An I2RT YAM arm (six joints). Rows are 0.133 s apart.
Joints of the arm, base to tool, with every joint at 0 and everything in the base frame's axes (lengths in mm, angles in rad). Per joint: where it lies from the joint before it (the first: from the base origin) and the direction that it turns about. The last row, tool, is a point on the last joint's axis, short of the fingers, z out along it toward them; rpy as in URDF.
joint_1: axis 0 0 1 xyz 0.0 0.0 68.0
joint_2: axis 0 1 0 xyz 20.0 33.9 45.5
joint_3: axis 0 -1 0 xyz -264.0 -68.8 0.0
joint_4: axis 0 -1 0 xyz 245.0 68.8 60.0
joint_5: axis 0 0 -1 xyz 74.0 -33.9 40.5
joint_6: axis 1 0 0 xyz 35.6 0.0 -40.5
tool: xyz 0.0 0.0 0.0 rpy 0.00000 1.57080 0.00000
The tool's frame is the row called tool.
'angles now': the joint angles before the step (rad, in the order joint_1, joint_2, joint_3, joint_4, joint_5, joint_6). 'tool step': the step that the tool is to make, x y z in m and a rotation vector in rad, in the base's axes. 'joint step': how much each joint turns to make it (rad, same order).
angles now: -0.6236, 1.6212, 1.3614, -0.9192, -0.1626, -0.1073
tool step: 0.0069, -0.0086, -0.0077, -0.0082, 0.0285, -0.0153
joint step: -0.0061, 0.0478, 0.0245, 0.0051, 0.0251, -0.0002
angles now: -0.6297, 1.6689, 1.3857, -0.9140, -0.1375, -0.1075
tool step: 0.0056, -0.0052, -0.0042, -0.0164, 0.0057, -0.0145
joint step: -0.0005, 0.0272, 0.0131, 0.0200, 0.0206, 0.0070
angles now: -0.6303, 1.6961, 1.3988, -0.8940, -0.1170, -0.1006
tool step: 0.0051, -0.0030, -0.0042, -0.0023, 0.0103, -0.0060
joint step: 0.0027, 0.0257, 0.0139, 0.0054, 0.0106, 0.0052
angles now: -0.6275, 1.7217, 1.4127, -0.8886, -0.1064, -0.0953
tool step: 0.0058, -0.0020, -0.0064, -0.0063, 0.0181, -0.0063
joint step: 0.0069, 0.0280, 0.0093, 0.0084, 0.0194, 0.0067
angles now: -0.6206, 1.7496, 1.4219, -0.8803, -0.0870, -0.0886
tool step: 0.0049, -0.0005, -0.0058, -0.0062, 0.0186, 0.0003
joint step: 0.0085, 0.0226, 0.0060, 0.0053, 0.0177, 0.0022
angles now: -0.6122, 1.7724, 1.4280, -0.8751, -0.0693, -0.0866
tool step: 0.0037, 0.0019, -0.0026, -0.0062, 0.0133, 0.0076
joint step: 0.0114, 0.0113, 0.0046, -0.0007, 0.0132, -0.0007
